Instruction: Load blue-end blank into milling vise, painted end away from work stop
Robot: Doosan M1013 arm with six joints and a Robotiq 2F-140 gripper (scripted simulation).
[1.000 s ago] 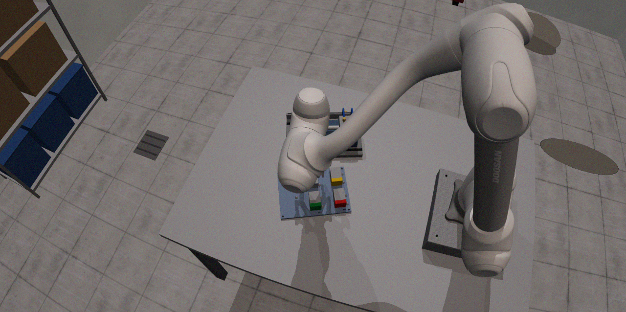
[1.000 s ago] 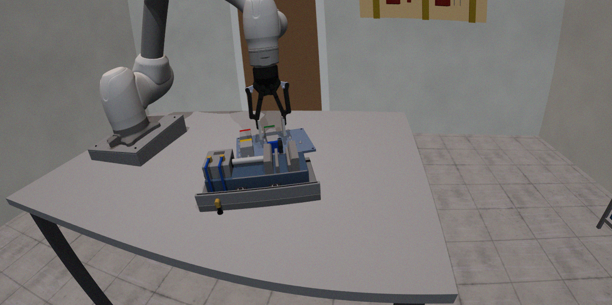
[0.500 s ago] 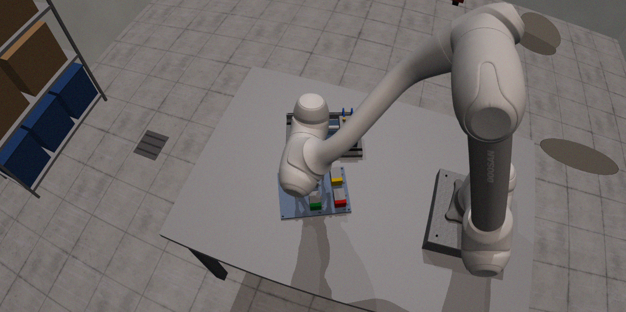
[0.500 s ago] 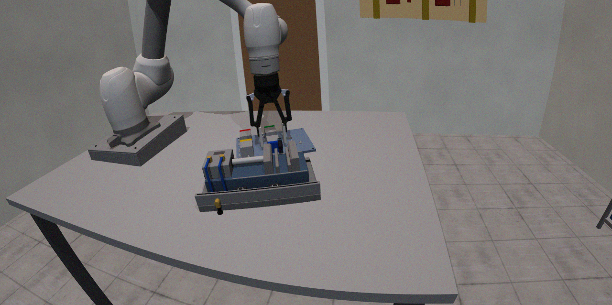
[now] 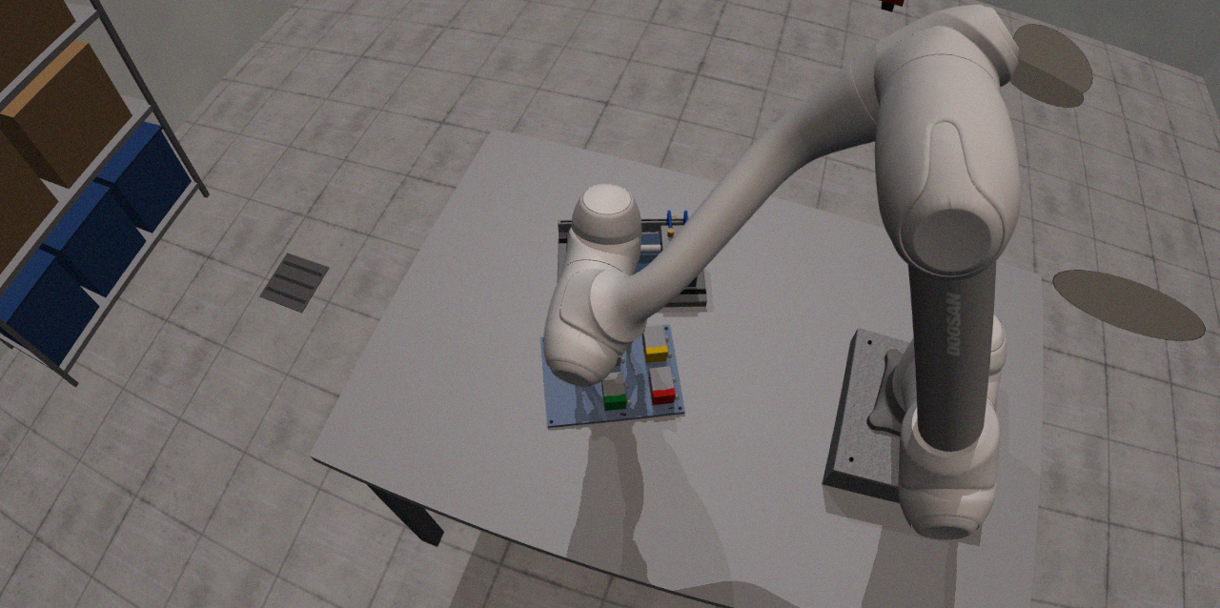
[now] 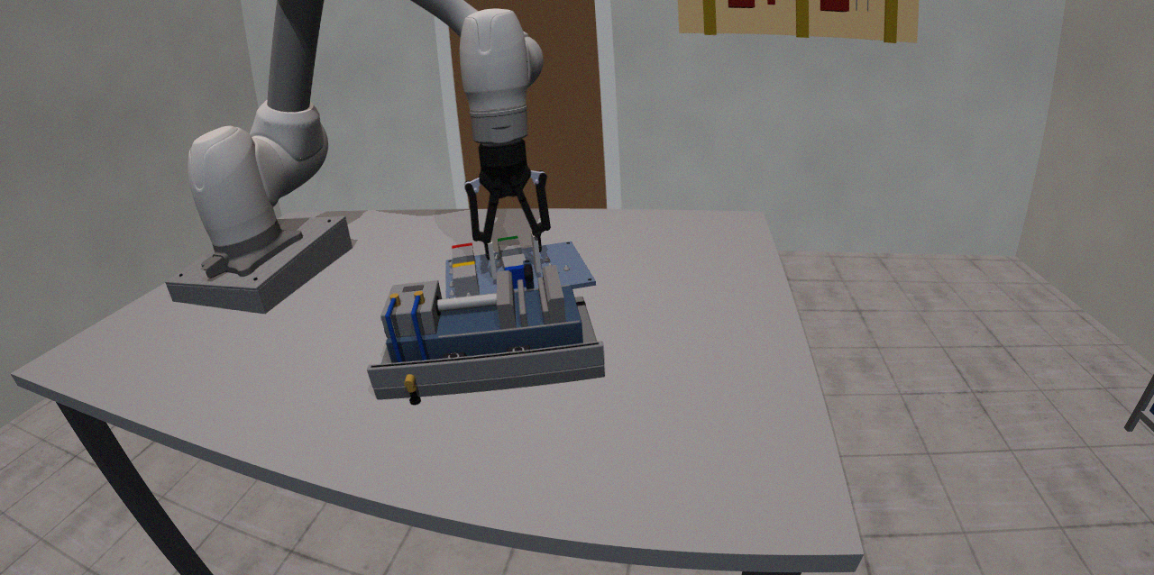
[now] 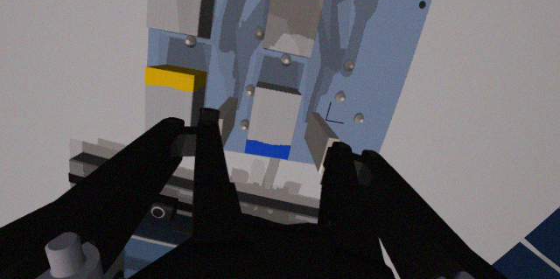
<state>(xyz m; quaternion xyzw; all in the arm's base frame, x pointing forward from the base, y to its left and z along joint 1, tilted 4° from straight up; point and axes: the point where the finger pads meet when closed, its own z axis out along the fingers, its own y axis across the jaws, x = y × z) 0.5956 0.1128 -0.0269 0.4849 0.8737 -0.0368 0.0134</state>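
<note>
Right now my hand is 30 mm above the blue-ended blank. Also, from my hand: light-blue infeed plate 20 mm behind, 40 mm to the left, 50 mm below; then green-ended blank 50 mm behind, 80 mm to the left, 30 mm below; then yellow-ended blank 80 mm behind, 50 mm to the right, 30 mm below.
</note>
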